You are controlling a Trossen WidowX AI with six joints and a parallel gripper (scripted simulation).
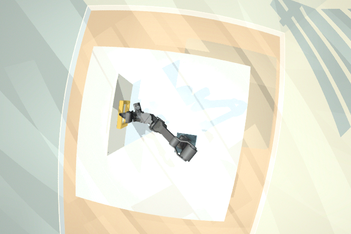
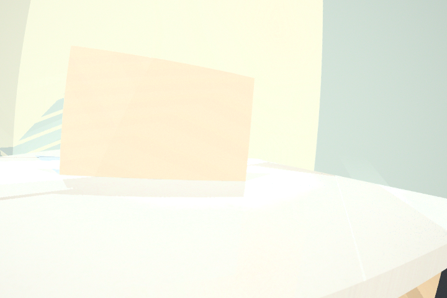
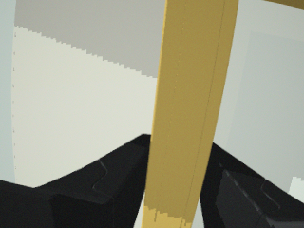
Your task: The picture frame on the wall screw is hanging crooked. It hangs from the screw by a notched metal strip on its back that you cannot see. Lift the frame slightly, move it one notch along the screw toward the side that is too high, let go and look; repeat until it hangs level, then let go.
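Right now the picture frame is 50 mm below my gripper tip. From my gripper tip the other things lie so: grey wall panel (20 mm ahead, 10 mm to the left, 70 mm below).
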